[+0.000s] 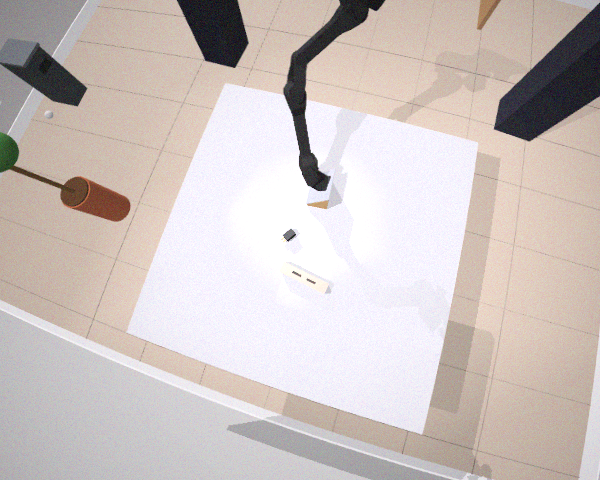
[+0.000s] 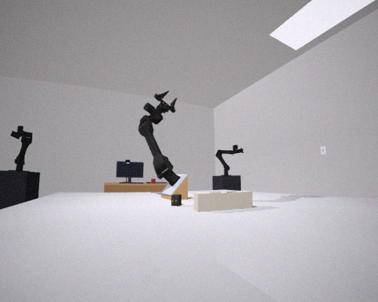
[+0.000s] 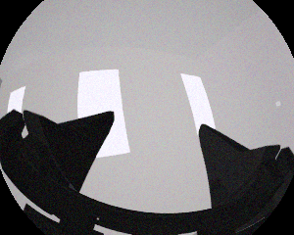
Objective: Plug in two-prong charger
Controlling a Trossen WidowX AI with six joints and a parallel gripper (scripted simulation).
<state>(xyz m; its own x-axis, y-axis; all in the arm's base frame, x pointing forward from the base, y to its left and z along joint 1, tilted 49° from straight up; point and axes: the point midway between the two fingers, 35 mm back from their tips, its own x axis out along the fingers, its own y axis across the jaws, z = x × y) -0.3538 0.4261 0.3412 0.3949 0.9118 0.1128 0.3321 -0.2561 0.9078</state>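
Right now my gripper tip is 50 cm short of the black two-prong charger, 12 cm to the left of it and 69 cm above it.
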